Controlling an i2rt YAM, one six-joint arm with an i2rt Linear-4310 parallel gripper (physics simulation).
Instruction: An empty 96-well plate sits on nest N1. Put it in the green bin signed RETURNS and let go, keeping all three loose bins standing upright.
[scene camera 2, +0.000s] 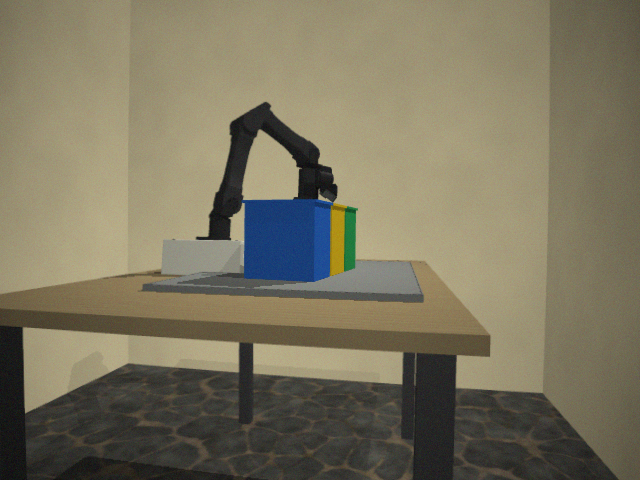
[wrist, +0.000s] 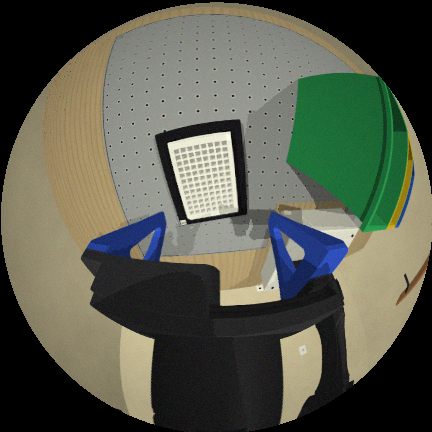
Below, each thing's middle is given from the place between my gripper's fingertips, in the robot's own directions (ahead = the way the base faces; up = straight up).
Scene:
I see the white 96-well plate (wrist: 203, 165) 10 cm below my hand and 1 cm to the left of it. Also, from my hand: yellow bin (scene camera 2: 337, 221) 34 cm to the right, 5 cm ahead, 3 cm below; green bin (scene camera 2: 350, 213) 21 cm to the right, 8 cm ahead, 3 cm below; black nest (wrist: 213, 126) 11 cm below, 1 cm to the left.

